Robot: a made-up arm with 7 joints.
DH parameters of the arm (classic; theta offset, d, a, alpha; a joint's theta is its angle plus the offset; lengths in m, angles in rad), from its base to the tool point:
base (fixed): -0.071 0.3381 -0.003 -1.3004
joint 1: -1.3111 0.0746 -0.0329 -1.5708
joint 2: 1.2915 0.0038 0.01 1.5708
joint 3: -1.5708 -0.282 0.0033 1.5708
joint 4: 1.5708 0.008 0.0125 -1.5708
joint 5: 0 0.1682 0.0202 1.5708
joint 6: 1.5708 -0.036 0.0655 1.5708
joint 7: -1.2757 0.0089 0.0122 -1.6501
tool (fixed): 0.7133 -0.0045 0 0
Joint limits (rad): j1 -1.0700..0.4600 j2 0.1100..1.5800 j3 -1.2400..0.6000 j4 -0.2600..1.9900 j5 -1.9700..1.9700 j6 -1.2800..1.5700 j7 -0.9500..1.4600
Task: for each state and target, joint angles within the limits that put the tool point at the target. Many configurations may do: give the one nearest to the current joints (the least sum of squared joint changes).
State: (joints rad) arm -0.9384 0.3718 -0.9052 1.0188 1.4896 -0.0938 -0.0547
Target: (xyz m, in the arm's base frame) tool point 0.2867 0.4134 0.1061
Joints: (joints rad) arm -0.7494 1.2176 -0.8658 0.7238 1.4398 -0.1883 -0.1583
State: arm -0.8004 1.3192 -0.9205 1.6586 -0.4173 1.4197 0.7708
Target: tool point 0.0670 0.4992 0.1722
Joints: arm -0.6878 1.2051 -0.8866 1.9149 -0.3617 1.5700 0.7818
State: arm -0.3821 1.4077 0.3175 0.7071 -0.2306 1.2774 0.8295
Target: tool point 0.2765 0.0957 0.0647
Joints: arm -0.5253 0.4569 -0.1502 0.0976 -0.4782 1.2988 0.7807
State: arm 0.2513 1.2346 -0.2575 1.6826 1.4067 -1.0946 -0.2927
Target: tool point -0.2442 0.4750 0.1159
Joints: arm 0.3539 1.0631 -0.2389 1.5390 1.3854 -0.5709 -0.1107
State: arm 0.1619 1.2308 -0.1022 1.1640 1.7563 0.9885 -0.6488
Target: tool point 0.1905 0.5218 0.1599
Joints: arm -0.5757 1.1697 -0.1513 1.2090 1.7473 0.5553 -0.4500
